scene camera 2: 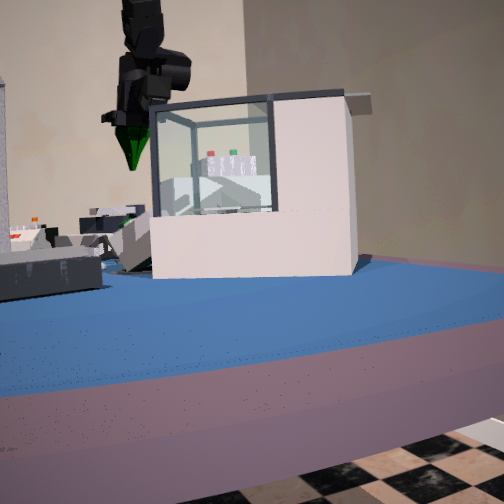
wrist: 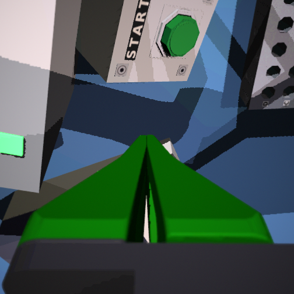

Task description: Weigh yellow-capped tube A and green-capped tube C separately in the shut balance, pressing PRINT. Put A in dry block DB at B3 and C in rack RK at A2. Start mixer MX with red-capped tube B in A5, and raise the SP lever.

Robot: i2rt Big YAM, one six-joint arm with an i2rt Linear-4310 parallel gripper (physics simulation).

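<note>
My gripper (scene camera 2: 132, 169) (wrist: 146, 147) has its green fingers shut with nothing between them. It hangs point-down in the air left of the balance (scene camera 2: 252, 245). The green button (wrist: 180, 35) on the START box (wrist: 117, 57) lies ahead of the fingertips in the wrist view, apart from them. Through the balance's glass chamber show a red cap (scene camera 2: 210, 153) and a green cap (scene camera 2: 233, 152) on a pale rack (scene camera 2: 231, 165). No tube shows on the low pan (scene camera 2: 220, 209). An orange cap (scene camera 2: 34, 219) shows at the far left. Slot labels cannot be read.
A dark grey block (scene camera 2: 50, 275) stands at the left of the blue mat (scene camera 2: 240, 315). A block with round holes (wrist: 257, 97) is at the right in the wrist view. A white housing (wrist: 20, 100) with a green patch (wrist: 11, 144) is at the left there.
</note>
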